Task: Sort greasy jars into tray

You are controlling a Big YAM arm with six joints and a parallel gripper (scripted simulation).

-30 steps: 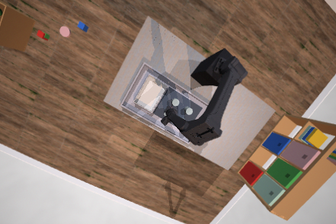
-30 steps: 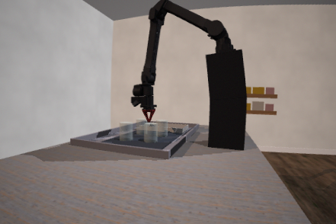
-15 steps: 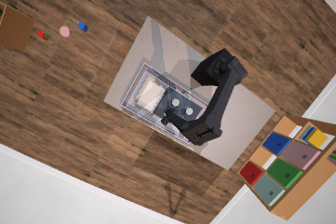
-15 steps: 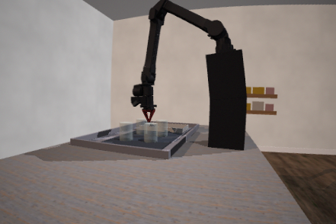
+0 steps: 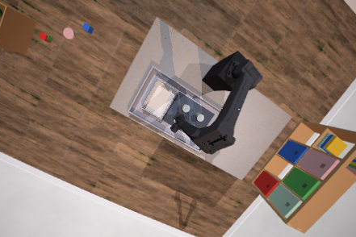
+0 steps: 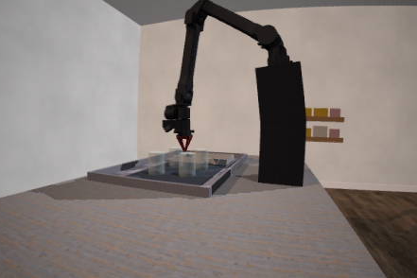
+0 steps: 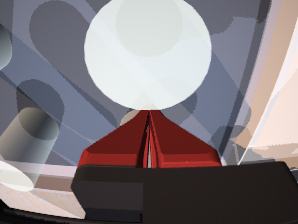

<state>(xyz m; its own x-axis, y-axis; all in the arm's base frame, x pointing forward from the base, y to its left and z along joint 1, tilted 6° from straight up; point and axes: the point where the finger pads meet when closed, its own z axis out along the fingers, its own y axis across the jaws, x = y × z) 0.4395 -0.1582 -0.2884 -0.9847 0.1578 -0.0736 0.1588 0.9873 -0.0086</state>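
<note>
The dark drying mat lies 1 cm behind my hand, 9 cm to the left of it and 8 cm below it. Round my hand: pale tray: 6 cm behind, 23 cm to the right, 8 cm below.
</note>
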